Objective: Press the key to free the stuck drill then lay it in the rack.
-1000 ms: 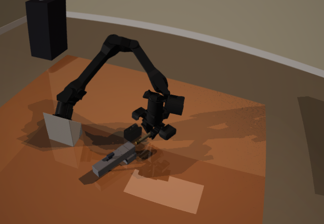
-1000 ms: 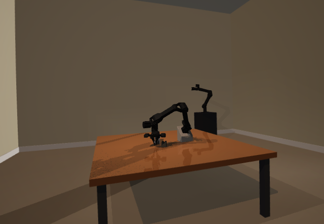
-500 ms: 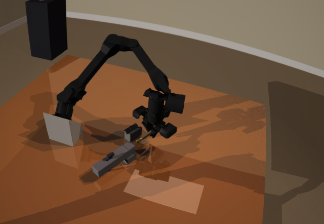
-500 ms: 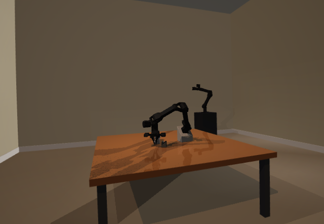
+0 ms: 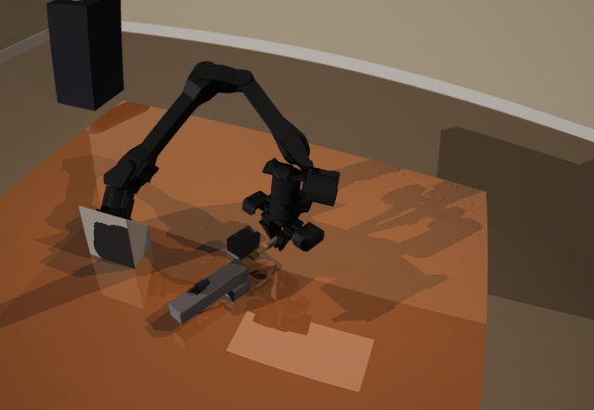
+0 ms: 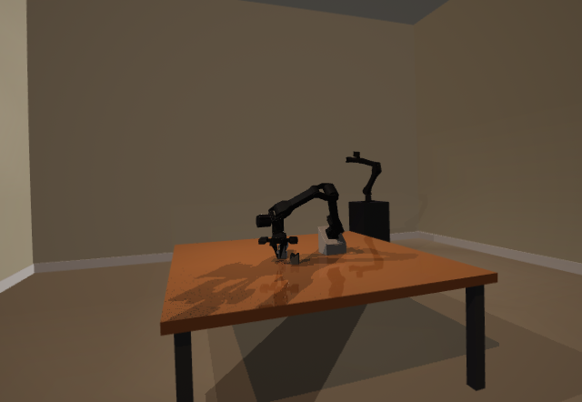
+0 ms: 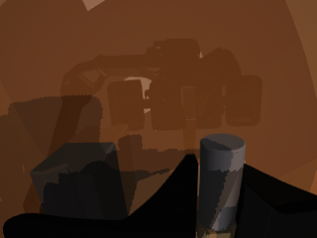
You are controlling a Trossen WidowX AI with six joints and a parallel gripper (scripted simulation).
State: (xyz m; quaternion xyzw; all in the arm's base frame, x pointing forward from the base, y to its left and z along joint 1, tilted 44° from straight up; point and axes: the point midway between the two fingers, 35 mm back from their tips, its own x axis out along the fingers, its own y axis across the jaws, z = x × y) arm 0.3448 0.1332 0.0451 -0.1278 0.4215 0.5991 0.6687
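My gripper tip is 4 cm to the left of the drill, 3 cm below it and 2 cm past it. The rest, counted from my gripper tip: grey housing 18 cm to the right, 8 cm behind, 1 cm above; rack 8 cm behind, 1 cm below; dark key 21 cm to the right, 9 cm behind, 2 cm above.
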